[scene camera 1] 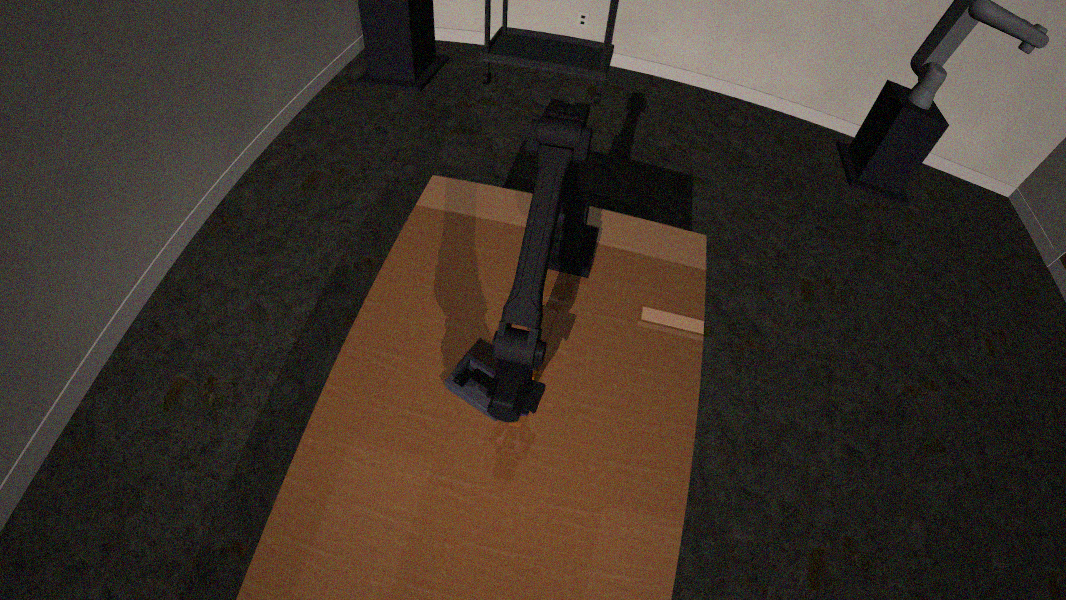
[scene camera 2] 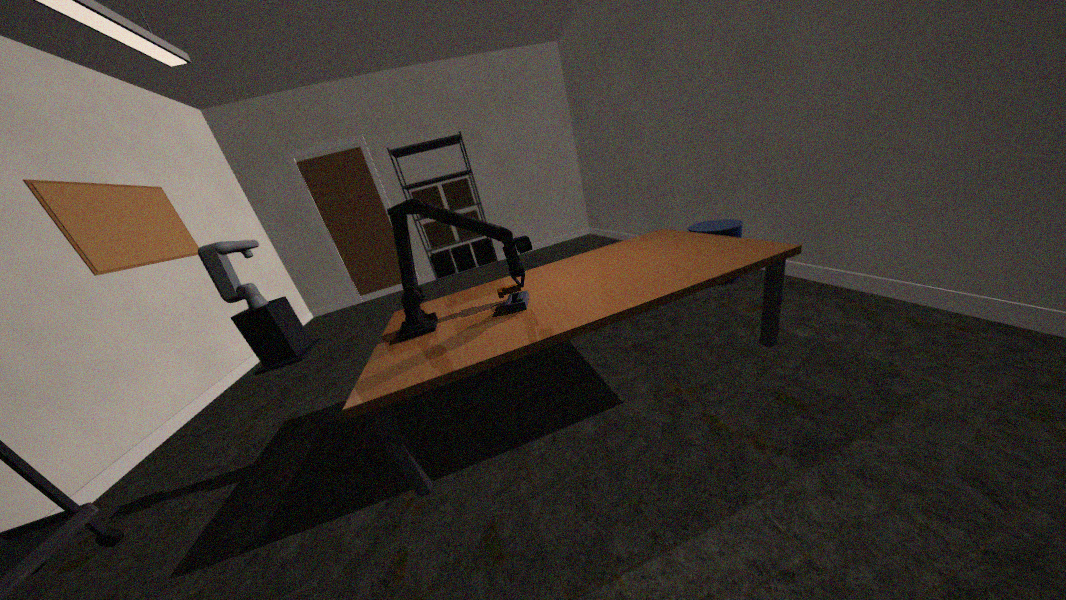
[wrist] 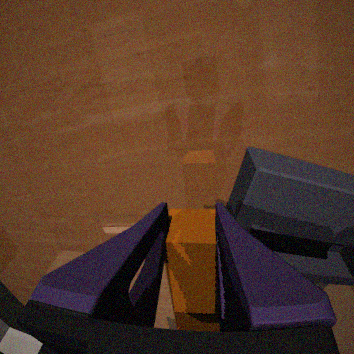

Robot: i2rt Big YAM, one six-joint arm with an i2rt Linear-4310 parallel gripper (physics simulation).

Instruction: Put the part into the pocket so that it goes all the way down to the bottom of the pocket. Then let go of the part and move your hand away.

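Frame: origin at the arm's base, x right, y up, z back, level; millimetres.
Seen in the pictures: gripper, between the fingertips: (scene camera 2: 521, 286) (wrist: 191, 211); arm's base, origin of its link: (scene camera 1: 565, 243) (scene camera 2: 418, 323).
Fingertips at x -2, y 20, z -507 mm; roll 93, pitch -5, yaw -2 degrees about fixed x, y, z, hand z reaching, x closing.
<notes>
Offsets run from my fingertips to a thing's top centre. Level surfaces: height alone.
My gripper (scene camera 2: 519, 282) (wrist: 191, 211) points down and is shut on the orange part @(dx +10, dy +18, dz +65 mm) (wrist: 192, 260) (scene camera 2: 506, 292). The part's near block fills the space between the purple fingers in the wrist view. A fainter orange patch shows beyond it; I cannot tell if it is a reflection. The blue-grey pocket block @(dx +89, dy -13, dz +48 mm) (wrist: 300, 195) (scene camera 1: 468, 396) (scene camera 2: 519, 301) stands on the table, right of the fingers in the wrist view. The held end of the part is beside the block, outside the pocket opening. The arm hides the fingertips and most of the part in scene camera 1. The pocket's floor is hidden.
The wooden table @(dy -49 mm) (scene camera 1: 417, 506) (scene camera 2: 634, 275) carries the arm's base (scene camera 2: 417, 324) at one end. A pale strip (scene camera 1: 672, 319) lies near one long table edge. A grey arm on a pedestal (scene camera 1: 898, 137) (scene camera 2: 270, 333) and a shelf rack (scene camera 2: 425, 146) stand away from the table.
</notes>
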